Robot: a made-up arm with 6 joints. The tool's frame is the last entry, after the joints. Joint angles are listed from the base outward. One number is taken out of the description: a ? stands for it. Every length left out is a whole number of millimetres.
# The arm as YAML. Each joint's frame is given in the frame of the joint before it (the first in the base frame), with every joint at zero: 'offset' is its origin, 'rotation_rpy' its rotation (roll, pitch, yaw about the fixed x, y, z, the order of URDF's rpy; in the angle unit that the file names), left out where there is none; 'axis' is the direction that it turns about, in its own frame. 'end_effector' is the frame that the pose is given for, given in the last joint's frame.
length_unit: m
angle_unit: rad
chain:
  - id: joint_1
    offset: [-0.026, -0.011, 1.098]
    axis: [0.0, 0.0, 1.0]
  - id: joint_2
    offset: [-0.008, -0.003, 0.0]
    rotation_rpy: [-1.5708, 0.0, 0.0]
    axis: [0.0, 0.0, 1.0]
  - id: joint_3
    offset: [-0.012, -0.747, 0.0]
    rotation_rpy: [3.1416, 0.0, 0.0]
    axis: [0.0, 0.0, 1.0]
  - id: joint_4
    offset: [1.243, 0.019, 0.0]
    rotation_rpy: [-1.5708, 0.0, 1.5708]
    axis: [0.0, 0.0, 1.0]
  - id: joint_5
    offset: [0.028, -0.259, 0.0]
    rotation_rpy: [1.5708, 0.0, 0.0]
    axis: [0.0, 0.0, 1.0]
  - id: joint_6
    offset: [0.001, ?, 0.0]
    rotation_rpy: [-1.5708, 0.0, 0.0]
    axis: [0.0, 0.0, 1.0]
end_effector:
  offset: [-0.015, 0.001, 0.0]
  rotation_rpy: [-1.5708, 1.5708, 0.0]
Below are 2 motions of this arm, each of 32 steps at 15 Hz.
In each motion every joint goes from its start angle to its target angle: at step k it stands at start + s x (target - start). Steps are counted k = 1, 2, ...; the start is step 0. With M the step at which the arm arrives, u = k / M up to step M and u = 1 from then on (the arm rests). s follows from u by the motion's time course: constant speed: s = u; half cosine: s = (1 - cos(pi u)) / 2; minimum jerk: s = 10 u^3 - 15 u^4 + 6 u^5.
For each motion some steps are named. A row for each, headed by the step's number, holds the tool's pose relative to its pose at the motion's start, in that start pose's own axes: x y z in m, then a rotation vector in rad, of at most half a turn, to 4 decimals.
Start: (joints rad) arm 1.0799 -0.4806 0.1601 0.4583 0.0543 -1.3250
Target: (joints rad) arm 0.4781 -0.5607 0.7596 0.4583 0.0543 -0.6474
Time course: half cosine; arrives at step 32
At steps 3, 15, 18, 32:
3: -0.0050 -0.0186 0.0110 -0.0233 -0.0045 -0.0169
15: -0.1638 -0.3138 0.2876 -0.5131 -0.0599 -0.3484
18: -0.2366 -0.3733 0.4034 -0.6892 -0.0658 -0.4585
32: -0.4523 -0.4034 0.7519 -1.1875 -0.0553 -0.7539

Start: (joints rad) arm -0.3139 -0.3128 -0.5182 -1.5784 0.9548 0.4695
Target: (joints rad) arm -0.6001 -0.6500 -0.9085 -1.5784 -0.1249 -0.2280
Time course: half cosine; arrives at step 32
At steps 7, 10, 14, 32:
7: 0.0067 -0.0229 -0.0359 0.0788 -0.0298 0.0862
10: 0.0112 -0.0439 -0.0709 0.1551 -0.0517 0.1710
14: 0.0149 -0.0763 -0.1300 0.2828 -0.0741 0.3159
32: 0.0004 -0.1616 -0.3325 0.6996 -0.0228 0.8210

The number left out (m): -0.021
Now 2 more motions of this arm.
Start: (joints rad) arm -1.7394 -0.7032 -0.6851 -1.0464 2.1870 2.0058
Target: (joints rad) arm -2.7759 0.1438 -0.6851 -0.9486 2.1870 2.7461
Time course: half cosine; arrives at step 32
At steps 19, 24, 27, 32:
19: 0.2840 0.5695 0.2123 -1.1791 0.4639 -0.1170
24: 0.3863 0.7741 0.1598 -1.5825 0.5745 -0.0571
27: 0.4220 0.8571 0.1200 -1.7529 0.6105 -0.0180
32: 0.4425 0.9115 0.0877 -1.8680 0.6306 0.0132

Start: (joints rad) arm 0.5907 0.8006 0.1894 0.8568 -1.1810 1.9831
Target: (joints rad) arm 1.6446 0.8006 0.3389 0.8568 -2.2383 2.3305
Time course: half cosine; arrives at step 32
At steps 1, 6, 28, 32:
1: -0.0033 -0.0014 -0.0024 -0.0024 -0.0011 0.0006
6: -0.1157 -0.0556 -0.0797 -0.0824 -0.0376 0.0208
28: -1.1839 -1.1432 -0.3145 -0.7207 -0.5094 0.3474
32: -1.2169 -1.2028 -0.2969 -0.7377 -0.5320 0.3641

